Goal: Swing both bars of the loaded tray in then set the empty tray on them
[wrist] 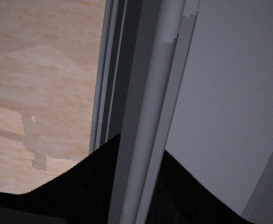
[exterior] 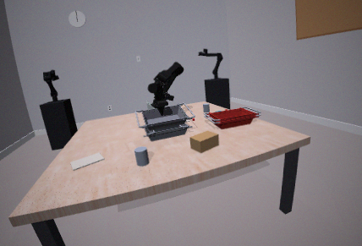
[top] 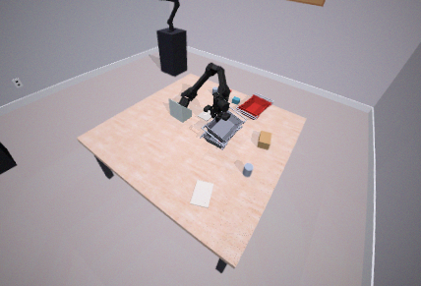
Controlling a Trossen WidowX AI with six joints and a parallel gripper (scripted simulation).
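The grey tray lies 70 mm ahead of my gripper tip and 10 mm above it. Also, from my gripper tip: tan box: 330 mm ahead, 140 mm to the left, 80 mm below; teal block: 80 mm behind, 460 mm to the left, 90 mm below.
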